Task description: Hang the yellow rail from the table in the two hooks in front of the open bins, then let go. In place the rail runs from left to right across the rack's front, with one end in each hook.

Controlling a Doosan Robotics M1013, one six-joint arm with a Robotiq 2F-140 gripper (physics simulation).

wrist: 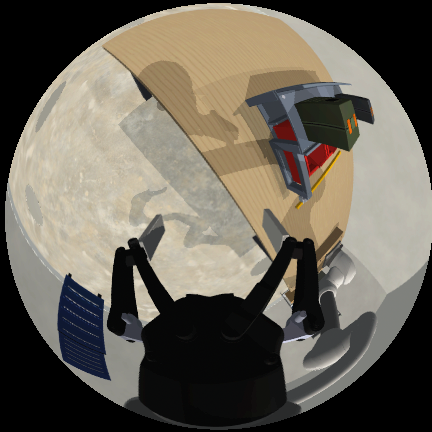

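Seen in the pictures: gripper, fingertip midpoint: [211,219]; arm's base at its link origin: [330,253].
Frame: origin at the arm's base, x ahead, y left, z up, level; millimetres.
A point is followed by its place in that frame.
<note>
The yellow rail [326,172] {x 658, y 112, z -61 mm} shows as a thin slanting bar along the front of the blue-grey rack [275,107] {x 928, y 301, z -67 mm}, close to the red open bins [318,161] {x 752, y 218, z -27 mm}. Its lower end in the view sticks out past the rack's corner. The two hooks are too small to make out, so I cannot tell whether the rail's ends sit in them. My gripper [211,219] {x 828, y 564, z 49 mm} is wide open, with no object between its fingers. It is apart from the rail and the rack, which are to the upper right in the view, and the floor beside the table shows between its fingertips.
The wooden table [225,45] {x 1149, y 333, z -73 mm} curves across the top and right of the view. A dark green box [325,120] {x 903, y 339, z 88 mm} with orange marks is at the rack. A dark blue slatted object [81,327] is at the lower left. Grey-white robot arm parts [327,347] {x 398, y 478, z 400 mm} show at the lower right.
</note>
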